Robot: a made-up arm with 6 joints.
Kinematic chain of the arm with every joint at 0, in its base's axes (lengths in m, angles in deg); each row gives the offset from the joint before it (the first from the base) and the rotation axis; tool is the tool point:
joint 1: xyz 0 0 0.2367 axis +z
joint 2: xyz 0 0.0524 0 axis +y
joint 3: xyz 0 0 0.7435 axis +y
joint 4: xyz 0 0 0.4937 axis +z
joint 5: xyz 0 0 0 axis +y
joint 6: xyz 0 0 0.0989 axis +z
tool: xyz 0 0 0
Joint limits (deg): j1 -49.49..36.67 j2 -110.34..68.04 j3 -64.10..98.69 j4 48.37..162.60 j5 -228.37..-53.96 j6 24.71..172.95
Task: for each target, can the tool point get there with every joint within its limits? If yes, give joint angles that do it. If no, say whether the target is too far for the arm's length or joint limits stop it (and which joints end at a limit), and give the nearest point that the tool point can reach.
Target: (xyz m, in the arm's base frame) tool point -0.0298 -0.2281 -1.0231
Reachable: no: joint limits stop it (at a limit: joint 1, joint 2, joint 3, joint 4, joint 5) | nearest point -0.5552 -0.4226 -0.5762 | short by 0.717 m
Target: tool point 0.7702 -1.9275 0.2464
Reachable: no: too far | nearest point 0.7778 -0.9528 0.4012 | short by 0.987 m
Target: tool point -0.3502 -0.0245 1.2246
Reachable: yes | joints 2.13 -39.03 50.61 117.05 -133.57 113.56
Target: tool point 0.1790 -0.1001 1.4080
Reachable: yes | joints -28.09 17.41 -28.56 142.04 -112.10 121.56
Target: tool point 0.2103 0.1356 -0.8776
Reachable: no: joint limits stop it (at a limit: joint 1, joint 2, joint 3, joint 4, joint 5) | nearest point -0.4588 0.5257 -0.5762 | short by 0.831 m
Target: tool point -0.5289 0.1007 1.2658
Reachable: yes | joints -12.45 -32.81 17.33 71.70 -133.48 151.82
